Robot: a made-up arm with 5 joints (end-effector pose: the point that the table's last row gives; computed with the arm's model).
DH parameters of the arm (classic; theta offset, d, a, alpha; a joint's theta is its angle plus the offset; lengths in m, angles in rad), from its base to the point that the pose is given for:
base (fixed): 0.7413 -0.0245 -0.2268 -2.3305
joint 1: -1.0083 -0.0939 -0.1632 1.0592
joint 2: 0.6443 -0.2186 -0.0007 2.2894
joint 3: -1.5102 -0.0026 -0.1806 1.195
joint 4: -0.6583 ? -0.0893 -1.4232
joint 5: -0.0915 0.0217 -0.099 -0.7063
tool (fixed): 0.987 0.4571 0 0
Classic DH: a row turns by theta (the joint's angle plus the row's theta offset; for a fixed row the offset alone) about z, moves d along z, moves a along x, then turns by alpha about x.
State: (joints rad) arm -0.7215 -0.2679 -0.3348 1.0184 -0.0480
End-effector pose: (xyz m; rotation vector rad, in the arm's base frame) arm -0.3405 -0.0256 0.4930 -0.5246 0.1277 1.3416
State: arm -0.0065 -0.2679 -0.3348 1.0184 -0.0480
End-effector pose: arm -0.0347 0.1608 0.4204 -0.4815 0.7685 0.9213
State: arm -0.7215 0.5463 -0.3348 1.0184 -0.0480
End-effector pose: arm -0.3040 0.3447 0.0952 -1.2030 0.3892 0.8336
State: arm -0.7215 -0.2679 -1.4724 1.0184 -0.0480
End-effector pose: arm 0.2023 0.4427 0.3291 -0.5985 0.8356 0.3807
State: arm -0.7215 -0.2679 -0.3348 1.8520 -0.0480
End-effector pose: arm -0.5557 -0.1363 0.2361 -0.6035 -0.7127 1.0270
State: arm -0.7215 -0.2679 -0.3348 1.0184 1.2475
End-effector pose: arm -0.4193 -0.3879 0.4224 -0.7543 -0.5598 2.4625
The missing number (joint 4, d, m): -0.1591
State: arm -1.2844 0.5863 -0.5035 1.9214 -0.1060
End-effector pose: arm -0.5056 0.1659 -0.1889 -1.2700 -1.0616 0.5853
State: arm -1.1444 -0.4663 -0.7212 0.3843 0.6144
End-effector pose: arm -0.2305 -0.1096 0.6669 -0.2567 0.2458 2.2004
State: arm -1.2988 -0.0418 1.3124 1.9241 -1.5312
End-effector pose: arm 0.3179 -0.6511 0.1669 0.9121 -0.5166 1.9315
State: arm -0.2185 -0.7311 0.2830 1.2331 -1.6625
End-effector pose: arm 0.1082 -0.4866 0.4090 0.4401 0.7127 0.2583
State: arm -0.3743 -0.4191 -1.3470 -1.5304 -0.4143
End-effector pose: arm 0.2080 -0.0268 -0.4607 -1.3301 -2.6564 0.0216
